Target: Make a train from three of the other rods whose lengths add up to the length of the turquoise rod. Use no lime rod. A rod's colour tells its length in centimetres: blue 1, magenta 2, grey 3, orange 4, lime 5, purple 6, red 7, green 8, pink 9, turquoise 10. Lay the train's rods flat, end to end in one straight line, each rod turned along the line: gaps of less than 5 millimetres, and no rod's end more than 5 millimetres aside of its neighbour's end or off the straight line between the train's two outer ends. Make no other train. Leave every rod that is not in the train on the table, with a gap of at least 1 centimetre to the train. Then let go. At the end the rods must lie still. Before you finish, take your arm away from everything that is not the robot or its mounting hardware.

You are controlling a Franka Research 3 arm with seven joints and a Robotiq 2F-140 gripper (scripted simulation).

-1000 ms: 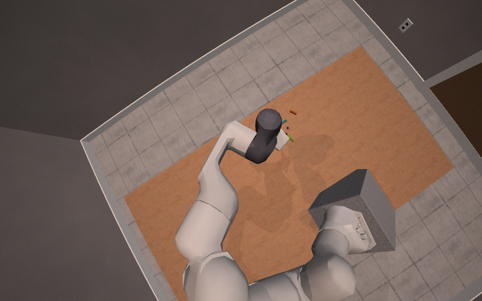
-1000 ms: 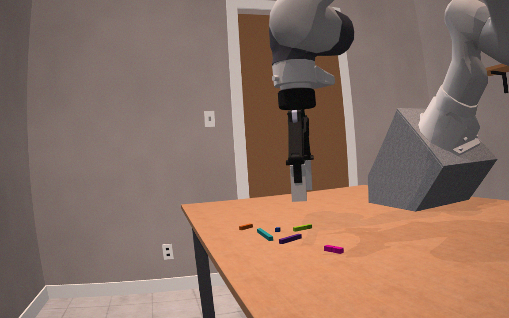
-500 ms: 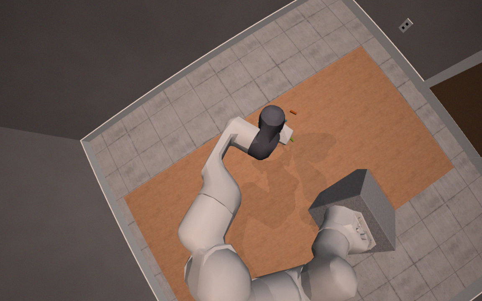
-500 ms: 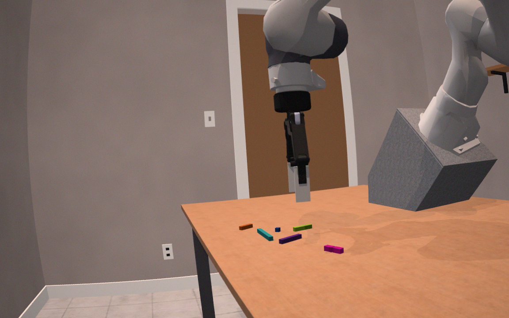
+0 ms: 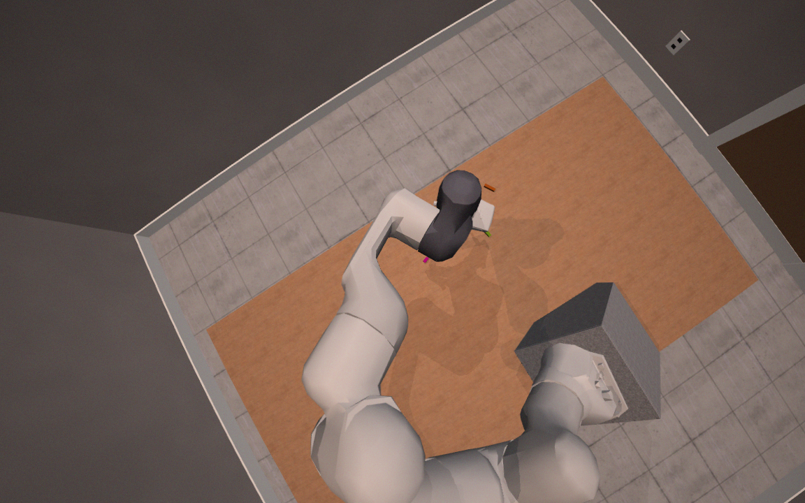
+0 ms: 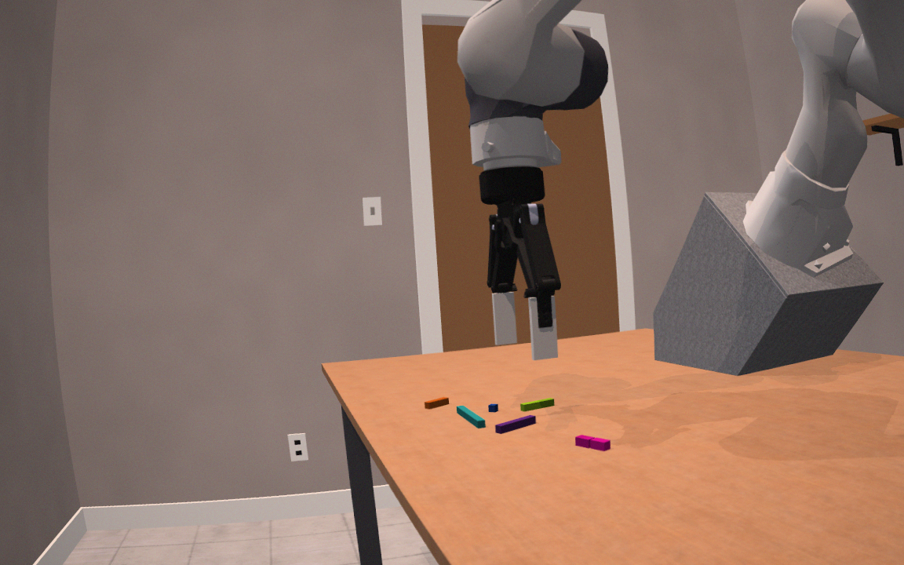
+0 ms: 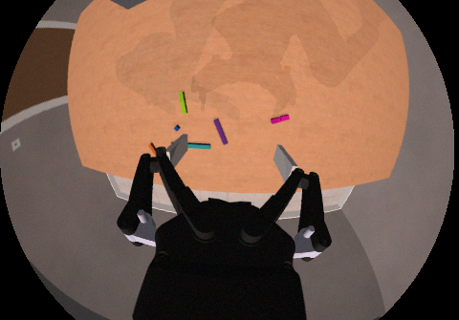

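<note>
The purple rod lies 10 cm below my hand and 3 cm to the right of it. The rest, counted from my hand: lime rod (11 cm to the right, 10 cm below, 7 cm behind); then blue cube (13 cm to the right, 10 cm below, 1 cm behind); then turquoise rod (10 cm to the right, 10 cm below, 4 cm ahead).
</note>
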